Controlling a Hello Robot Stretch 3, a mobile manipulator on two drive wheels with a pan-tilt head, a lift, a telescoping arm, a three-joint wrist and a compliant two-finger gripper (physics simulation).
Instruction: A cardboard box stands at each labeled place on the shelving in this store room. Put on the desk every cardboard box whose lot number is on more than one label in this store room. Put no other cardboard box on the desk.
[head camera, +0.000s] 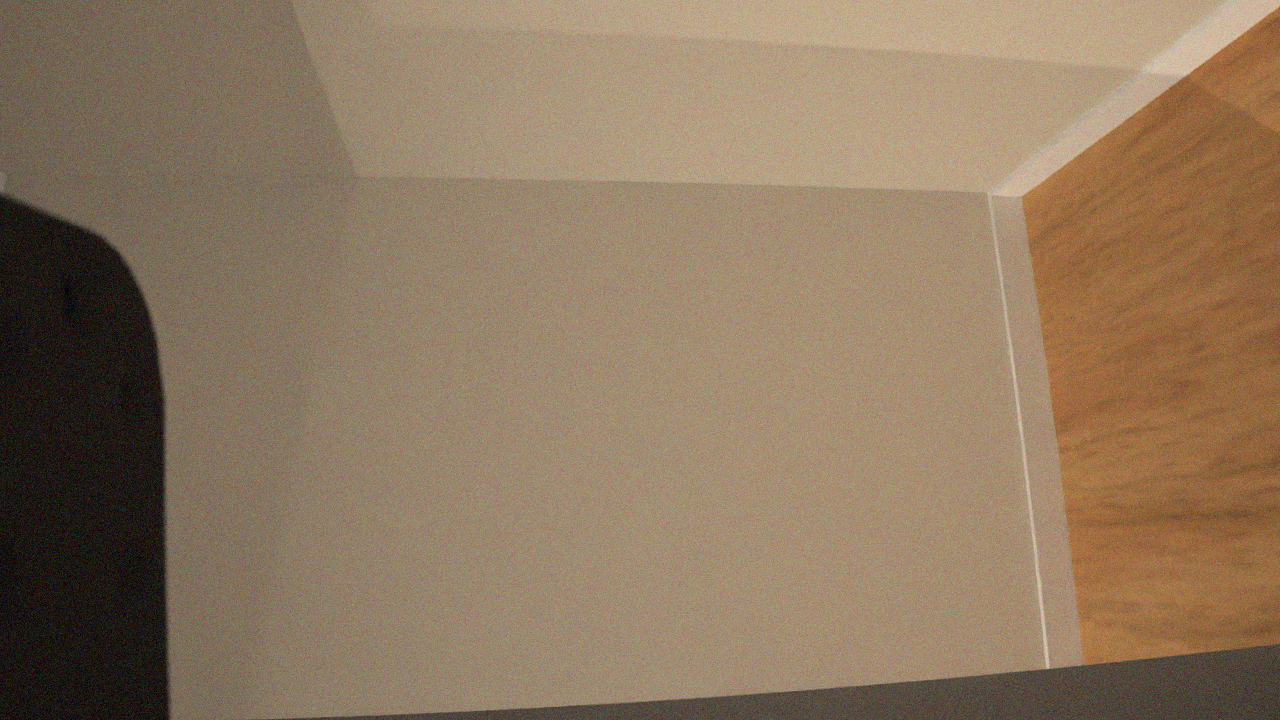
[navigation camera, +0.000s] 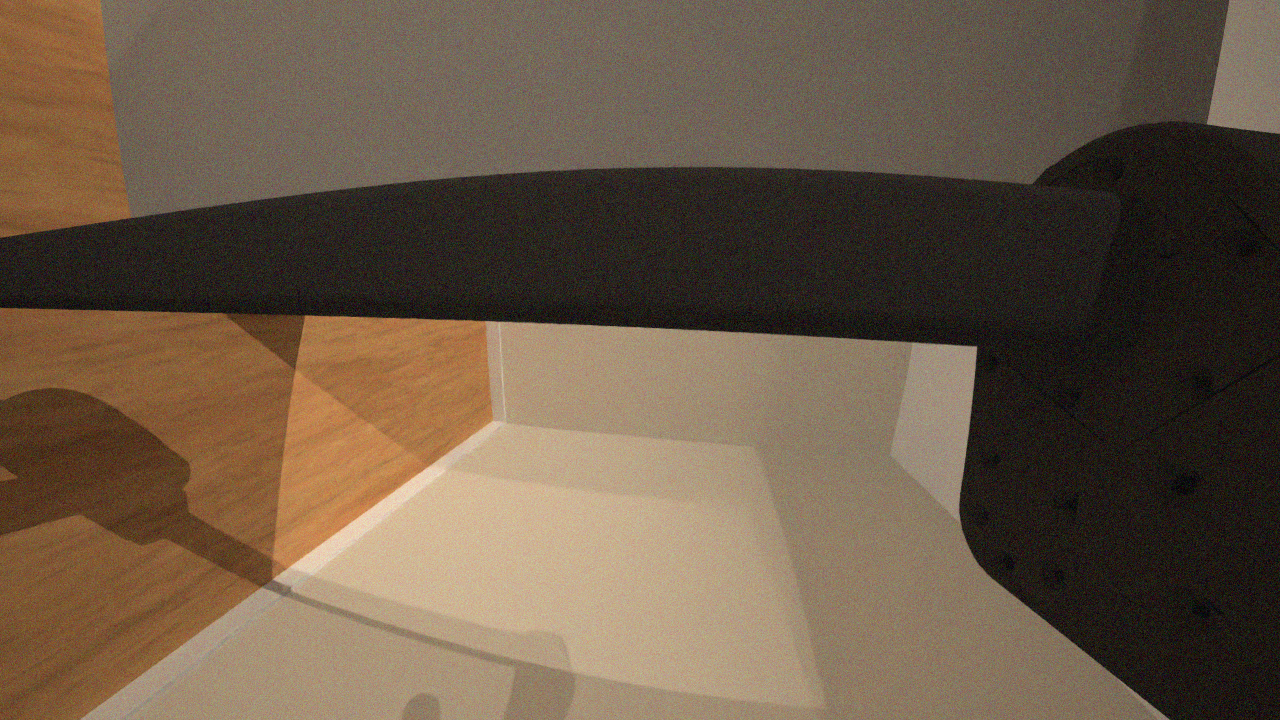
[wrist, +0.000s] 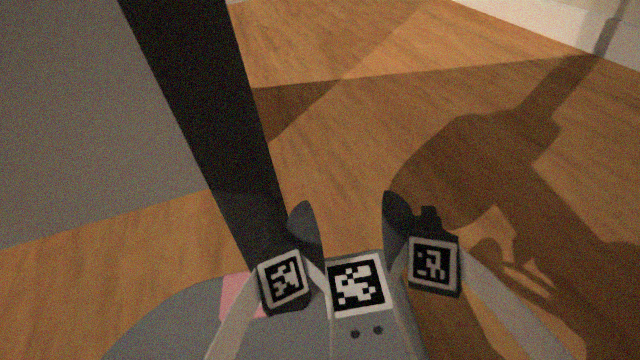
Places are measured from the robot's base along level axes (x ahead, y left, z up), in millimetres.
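Where they show: gripper, fingertip midpoint: (wrist: 348, 222).
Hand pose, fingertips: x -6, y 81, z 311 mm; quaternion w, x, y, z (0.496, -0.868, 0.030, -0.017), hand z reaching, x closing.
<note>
After its pixels a point has its place.
My gripper (wrist: 348, 222) {y 81, x -6, z 311 mm} is open in the wrist view, with its two dark fingertips apart and wooden floor visible between and beyond them. No object is between the fingers. No cardboard box, label, shelving or desk can be made out for certain in the three views. A large plain grey surface (wrist: 85, 125) {y 474, x -379, z 199 mm} (navigation camera: 581, 89) {y 474, x -379, z 1091 mm} stands at the left of the wrist view and fills the top of the navigation view; what it belongs to cannot be told. Its edge also shows along the bottom of the head view.
The black mast (wrist: 200, 120) {y 116, x -72, z 368 mm} crosses the wrist view. Wooden floor (head camera: 1172, 376) {y 1605, x 32, z 1 mm} (navigation camera: 358, 385) {y 1128, x 171, z 0 mm} (wrist: 320, 165) {y 509, x -10, z 0 mm} meets a beige wall (head camera: 626, 402) {y 2039, x -6, z 1044 mm} (navigation camera: 662, 555) {y 1213, x 691, z 1197 mm} along a white baseboard (head camera: 1042, 447) {y 2004, x -129, z 41 mm} (navigation camera: 375, 528) {y 1091, x 715, z 105 mm}. A dark robot part (navigation camera: 626, 241) {y 117, x -67, z 1238 mm} crosses the navigation view. Robot shadows lie on floor and wall.
</note>
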